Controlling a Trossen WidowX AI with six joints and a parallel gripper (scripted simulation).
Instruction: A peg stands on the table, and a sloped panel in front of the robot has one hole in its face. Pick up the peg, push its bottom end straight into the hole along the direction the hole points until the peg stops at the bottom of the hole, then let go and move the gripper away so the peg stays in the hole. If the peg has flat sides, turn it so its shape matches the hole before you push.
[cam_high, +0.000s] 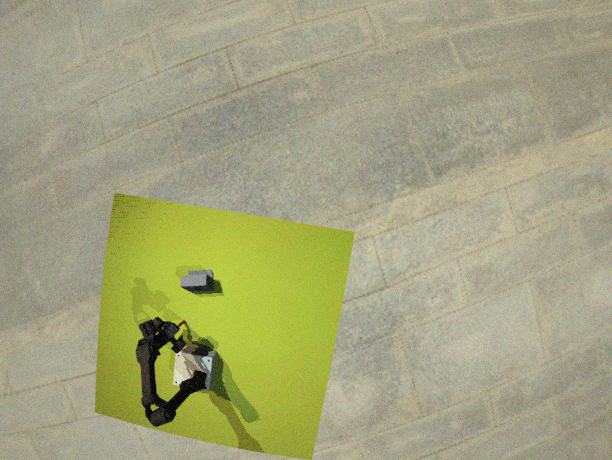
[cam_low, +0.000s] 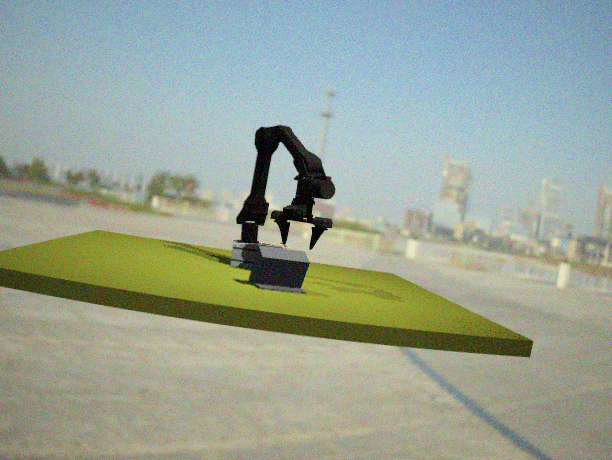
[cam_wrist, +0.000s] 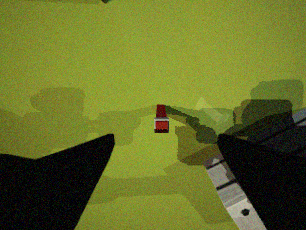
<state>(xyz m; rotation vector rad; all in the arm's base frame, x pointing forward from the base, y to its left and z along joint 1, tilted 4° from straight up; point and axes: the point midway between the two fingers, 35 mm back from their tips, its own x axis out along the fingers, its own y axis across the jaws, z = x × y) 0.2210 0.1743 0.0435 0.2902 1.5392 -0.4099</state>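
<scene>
Now: the red square peg 4 cm below my gripper tip. Round my gripper tip: sloped panel (24 cm ahead, 3 cm to the right, 6 cm below).
</scene>
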